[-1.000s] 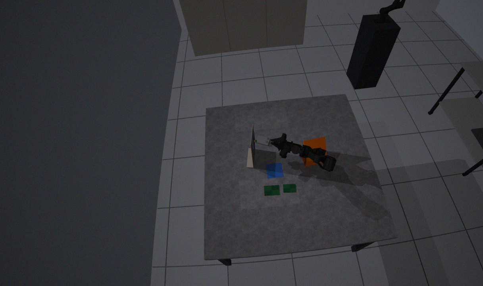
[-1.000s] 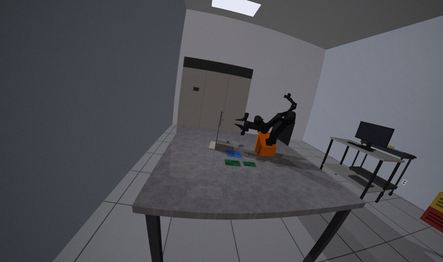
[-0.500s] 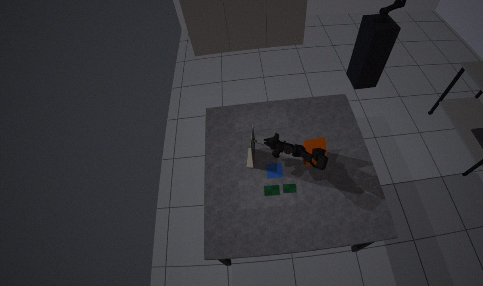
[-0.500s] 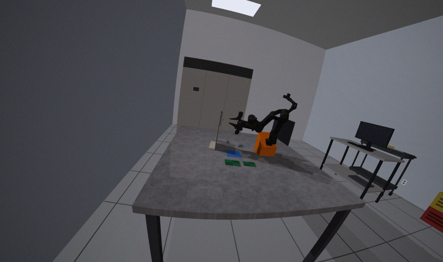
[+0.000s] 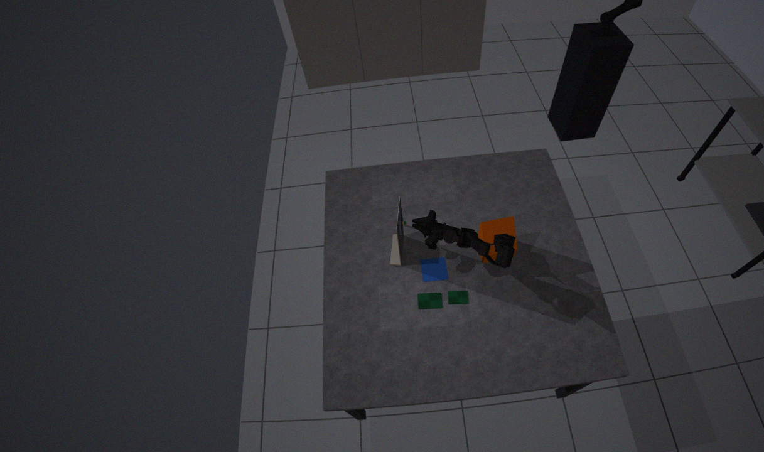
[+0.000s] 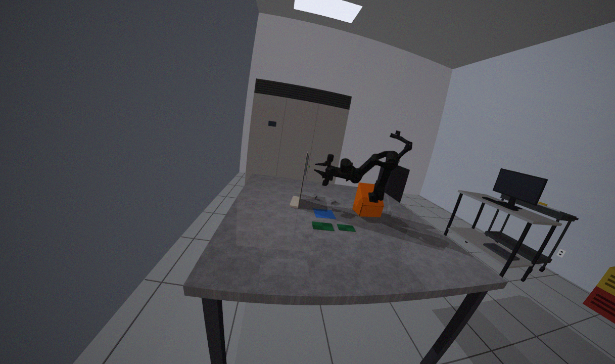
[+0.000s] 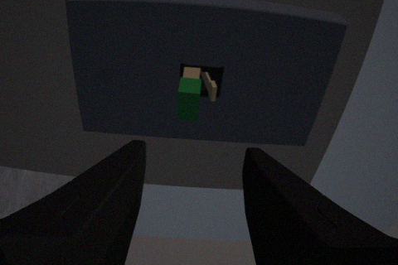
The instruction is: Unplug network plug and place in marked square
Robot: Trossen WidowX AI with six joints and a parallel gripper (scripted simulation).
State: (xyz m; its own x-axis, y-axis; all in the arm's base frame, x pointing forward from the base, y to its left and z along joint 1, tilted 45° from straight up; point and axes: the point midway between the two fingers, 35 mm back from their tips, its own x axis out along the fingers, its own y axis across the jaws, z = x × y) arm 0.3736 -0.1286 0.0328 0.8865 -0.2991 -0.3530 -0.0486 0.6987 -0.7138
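My gripper tip is 40 mm short of the network plug and 10 mm to the left of it. Round my gripper tip: pale tab (50 mm ahead, 10 mm to the right, 10 mm above); upright panel (60 mm ahead, 10 mm to the right, 100 mm below); blue marked square (80 mm behind, 120 mm to the left, 250 mm below).
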